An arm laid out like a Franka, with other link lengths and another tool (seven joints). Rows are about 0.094 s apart.
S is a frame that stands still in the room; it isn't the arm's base.
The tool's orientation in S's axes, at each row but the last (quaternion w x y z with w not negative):
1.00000 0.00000 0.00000 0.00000
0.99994 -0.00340 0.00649 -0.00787
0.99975 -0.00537 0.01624 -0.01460
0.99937 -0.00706 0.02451 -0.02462
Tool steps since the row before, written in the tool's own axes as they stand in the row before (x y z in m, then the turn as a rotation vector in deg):
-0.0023 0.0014 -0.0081 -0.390 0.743 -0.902
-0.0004 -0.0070 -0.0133 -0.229 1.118 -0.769
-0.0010 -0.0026 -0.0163 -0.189 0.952 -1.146
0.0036 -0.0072 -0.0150 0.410 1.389 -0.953
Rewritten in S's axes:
-0.0023 0.0014 -0.0081 -0.390 0.743 -0.902
-0.0007 -0.0071 -0.0132 -0.221 1.116 -0.774
-0.0016 -0.0027 -0.0162 -0.199 0.945 -1.150
0.0025 -0.0076 -0.0150 0.430 1.355 -0.993

